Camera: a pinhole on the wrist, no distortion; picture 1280 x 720 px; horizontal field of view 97.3 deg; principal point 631.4 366.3 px. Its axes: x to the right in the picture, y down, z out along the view. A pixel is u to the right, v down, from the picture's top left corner.
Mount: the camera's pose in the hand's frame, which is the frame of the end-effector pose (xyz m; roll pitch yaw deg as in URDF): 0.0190 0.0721 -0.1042 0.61 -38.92 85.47
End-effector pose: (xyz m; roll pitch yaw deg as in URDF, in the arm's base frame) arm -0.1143 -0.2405 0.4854 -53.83 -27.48 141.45
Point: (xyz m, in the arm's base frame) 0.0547 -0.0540 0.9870
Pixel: 245.4 92.1
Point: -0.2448 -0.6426 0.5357
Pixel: 1214.6 590.5
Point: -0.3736 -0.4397 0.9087
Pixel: 893.0 96.2
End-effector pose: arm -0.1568 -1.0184 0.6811 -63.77 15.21 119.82
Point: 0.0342 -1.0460 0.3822
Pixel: behind the camera
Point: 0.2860 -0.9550 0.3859
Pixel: behind the camera
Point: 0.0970 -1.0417 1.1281
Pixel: 130.1 700.0
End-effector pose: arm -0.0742 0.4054 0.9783 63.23 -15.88 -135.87
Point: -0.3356 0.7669 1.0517
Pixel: 824.0 419.3
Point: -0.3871 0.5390 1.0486
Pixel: 784.6 183.8
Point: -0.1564 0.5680 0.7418
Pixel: 355.7 549.0
